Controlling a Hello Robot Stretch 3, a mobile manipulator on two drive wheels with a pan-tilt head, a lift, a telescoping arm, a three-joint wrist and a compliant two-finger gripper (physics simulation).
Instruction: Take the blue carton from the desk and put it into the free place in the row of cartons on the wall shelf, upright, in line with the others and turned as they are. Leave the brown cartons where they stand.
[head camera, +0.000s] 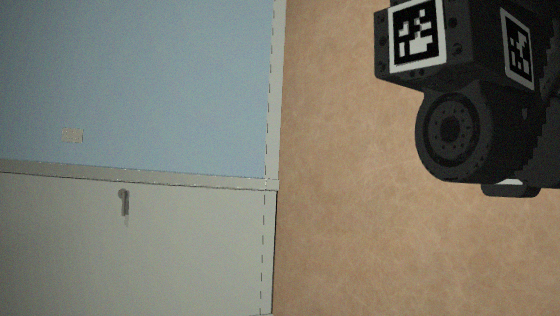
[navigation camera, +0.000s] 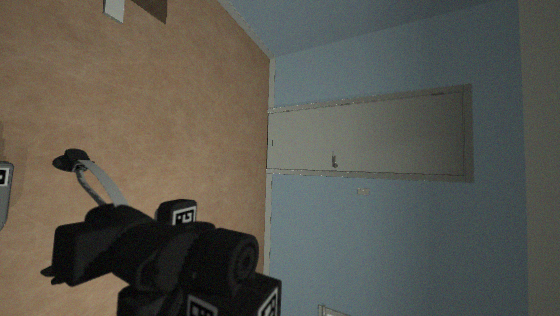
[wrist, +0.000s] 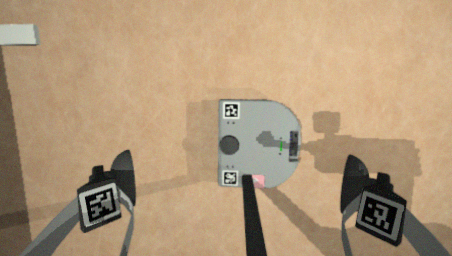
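Where they show: gripper, between the fingertips: (navigation camera: 63, 212) (wrist: 236, 171); robot's base, origin of its link: (wrist: 231, 137).
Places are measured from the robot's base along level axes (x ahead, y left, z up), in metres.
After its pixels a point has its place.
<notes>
My gripper (wrist: 236, 171) {z 0.821, x -0.022, y -0.125 m} is open in the wrist view, its two fingers wide apart with no carton between them, above the robot's own base. In the navigation camera one fingertip shows over the floor at the left; the dark wrist hides the other. The blue carton, the wall shelf and the brown cartons do not show in any current view. Of the desk, one pale foot (navigation camera: 114, 10) (wrist: 19, 34) shows at the upper left of the navigation and wrist views; its top is out of view.
The robot's grey base (wrist: 265, 120) {z 0.160, x -0.128, y -0.096 m} stands on the tan floor (head camera: 340, 225) {z 0.000, x 0.211, y -1.592 m} (navigation camera: 200, 125) {z 0.000, x 0.405, y -1.055 m} (wrist: 150, 65) {z 0.000, x 0.358, y -0.310 m}. A grey door (head camera: 200, 250) {z 0.475, x 0.425, y -2.170 m} (navigation camera: 400, 135) {z 1.563, x 0.460, y -2.170 m} with a handle is set in the blue wall (head camera: 150, 75) {z 0.818, x -0.494, y -2.216 m} (navigation camera: 400, 240) {z 1.565, x -0.598, y -2.218 m}, beside a small wall plate (head camera: 72, 135) {z 1.220, x -0.135, y -2.198 m} (navigation camera: 363, 191) {z 1.222, x -0.136, y -2.200 m}.
</notes>
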